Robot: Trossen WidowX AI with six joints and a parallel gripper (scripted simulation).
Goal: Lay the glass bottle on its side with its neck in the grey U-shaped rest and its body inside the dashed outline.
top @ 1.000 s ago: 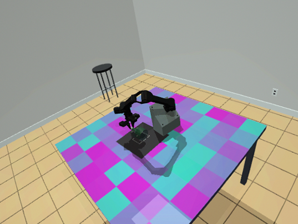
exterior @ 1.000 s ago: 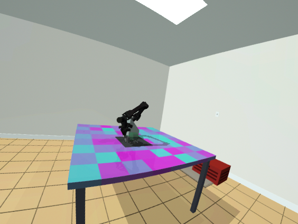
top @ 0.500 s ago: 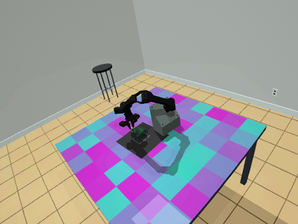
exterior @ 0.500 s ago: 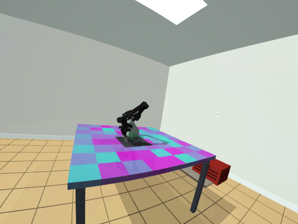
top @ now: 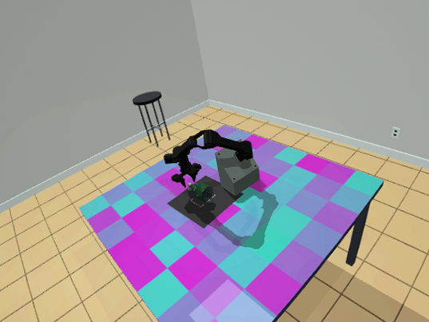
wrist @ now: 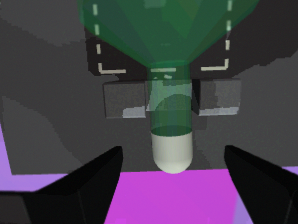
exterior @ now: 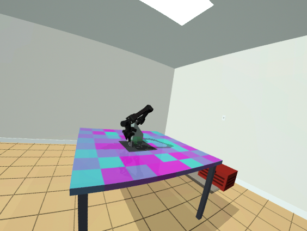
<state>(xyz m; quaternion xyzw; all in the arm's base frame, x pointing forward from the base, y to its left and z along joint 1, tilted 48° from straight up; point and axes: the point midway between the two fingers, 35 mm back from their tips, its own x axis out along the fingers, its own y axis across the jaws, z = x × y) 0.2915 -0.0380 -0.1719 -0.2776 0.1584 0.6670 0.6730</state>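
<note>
My gripper tip is now 50 mm to the right of the green glass bottle and 10 mm past it. The rest, counted from my gripper tip: dark mat: 110 mm to the left, 50 mm below, 20 mm behind.
</note>
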